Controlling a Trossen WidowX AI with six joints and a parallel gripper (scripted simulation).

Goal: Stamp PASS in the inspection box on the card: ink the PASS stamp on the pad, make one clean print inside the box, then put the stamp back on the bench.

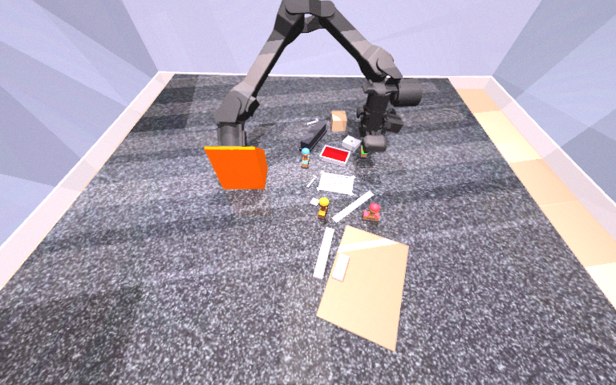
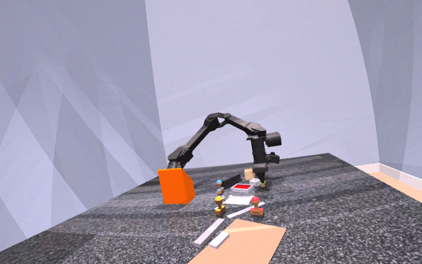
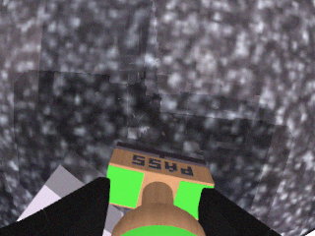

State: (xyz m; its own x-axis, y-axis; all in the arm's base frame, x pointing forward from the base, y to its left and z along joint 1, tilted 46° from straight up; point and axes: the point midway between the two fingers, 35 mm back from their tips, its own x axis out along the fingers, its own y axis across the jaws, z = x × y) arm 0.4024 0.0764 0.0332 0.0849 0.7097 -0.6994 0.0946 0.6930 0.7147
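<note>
Now: the small white box 5 cm to the left of my gripper tip, 3 cm behind it and 1 cm below it. From my gripper tip the other things lie so: red ink pad: 10 cm behind, 2 cm below, 1 cm to the right; then white card: 12 cm to the right, 11 cm behind, 3 cm below; then green stamp: right at my gripper tip.
</note>
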